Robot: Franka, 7 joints.
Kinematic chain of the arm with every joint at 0, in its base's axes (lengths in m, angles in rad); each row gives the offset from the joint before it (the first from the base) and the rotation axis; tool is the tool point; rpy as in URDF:
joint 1: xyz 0 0 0.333 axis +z
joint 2: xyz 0 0 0 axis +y
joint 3: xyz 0 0 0.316 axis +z
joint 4: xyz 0.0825 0 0 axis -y
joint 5: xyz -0.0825 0 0.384 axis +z
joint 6: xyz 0 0 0 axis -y
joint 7: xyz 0.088 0 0 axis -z
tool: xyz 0 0 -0.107 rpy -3.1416 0 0
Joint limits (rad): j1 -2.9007..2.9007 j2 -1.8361..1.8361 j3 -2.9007..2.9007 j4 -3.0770..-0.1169 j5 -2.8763..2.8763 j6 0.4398..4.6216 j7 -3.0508..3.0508
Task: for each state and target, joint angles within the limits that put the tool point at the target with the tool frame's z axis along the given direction. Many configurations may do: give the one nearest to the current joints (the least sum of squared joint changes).
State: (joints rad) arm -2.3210 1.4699 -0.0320 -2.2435 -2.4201 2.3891 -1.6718
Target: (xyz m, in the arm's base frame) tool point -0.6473 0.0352 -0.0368 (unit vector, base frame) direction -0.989 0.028 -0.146
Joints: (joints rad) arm -2.6168 1.3494 -0.6202 -1.5372 -2.8480 2.2075 -1.6718
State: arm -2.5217 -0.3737 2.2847 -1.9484 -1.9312 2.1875 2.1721
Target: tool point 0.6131 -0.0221 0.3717 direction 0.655 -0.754 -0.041
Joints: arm -2.4148 -0.3061 2.3830 -2.0241 -1.9193 2.2620 2.1721
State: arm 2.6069 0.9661 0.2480 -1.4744 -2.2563 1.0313 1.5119
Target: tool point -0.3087 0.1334 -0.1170 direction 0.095 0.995 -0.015
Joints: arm 2.5168 1.3197 0.3820 -2.1214 -1.9230 1.1402 1.5119
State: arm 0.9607 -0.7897 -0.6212 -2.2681 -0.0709 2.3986 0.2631
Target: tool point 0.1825 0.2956 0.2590 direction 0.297 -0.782 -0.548
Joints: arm 1.3642 -0.0565 -0.1843 -2.5875 -0.6195 1.6661 0.2631
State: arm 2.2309 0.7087 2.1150 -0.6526 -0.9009 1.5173 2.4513
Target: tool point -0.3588 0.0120 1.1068 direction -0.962 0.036 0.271
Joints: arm 2.3105 0.3878 1.8660 -0.4981 -1.2904 2.3264 2.4513
